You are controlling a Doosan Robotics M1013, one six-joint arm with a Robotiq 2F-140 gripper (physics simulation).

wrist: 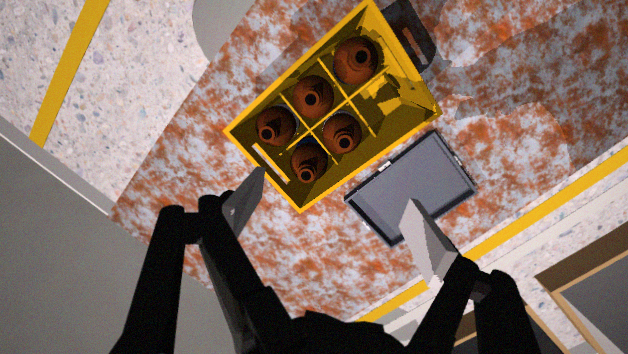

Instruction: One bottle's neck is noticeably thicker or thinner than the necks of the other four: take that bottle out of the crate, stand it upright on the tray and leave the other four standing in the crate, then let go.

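Places are measured from the arm's base along level axes (x left, y back, z up), in centimetres.
Pixels of known places: gripper, fingertip midpoint: (334, 198).
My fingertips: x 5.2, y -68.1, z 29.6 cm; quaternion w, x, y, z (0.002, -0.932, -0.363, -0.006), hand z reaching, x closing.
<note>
Ahead of a thing's pixels: the offset from my fingertips to its top centre. "pt": to the spot under its first point. Level surfaces: height alone.
The yellow crate @(pt dz -16.4, dx +5.6, dy -10.4 cm) (300, 208) has six compartments, five of them with brown bottles standing neck up: one at the upper right (350, 69), one in the middle of the far row @(pt dz -17.6, dx -8.1, dy +2.3 cm) (313, 95), one at the left (276, 120), one in the near row's middle (342, 131) and one at the near left (309, 159). The near right compartment holds no bottle. The necks look alike from here; I cannot tell which differs. The grey tray @(pt dz -33.3, dx +22.3, dy +7.3 cm) (407, 187) lies beside the crate with nothing on it. My gripper (334, 198) is open and empty, above and short of the crate; its right finger overlaps the tray in view.
A dark slotted object (412, 42) sits against the crate's far right end. The surface @(dz -33.8 cm) (320, 260) is mottled rust and white. A yellow floor stripe (545, 207) runs along the right, with wooden-edged boxes (590, 260) beyond it. A grey area (65, 250) lies at lower left.
</note>
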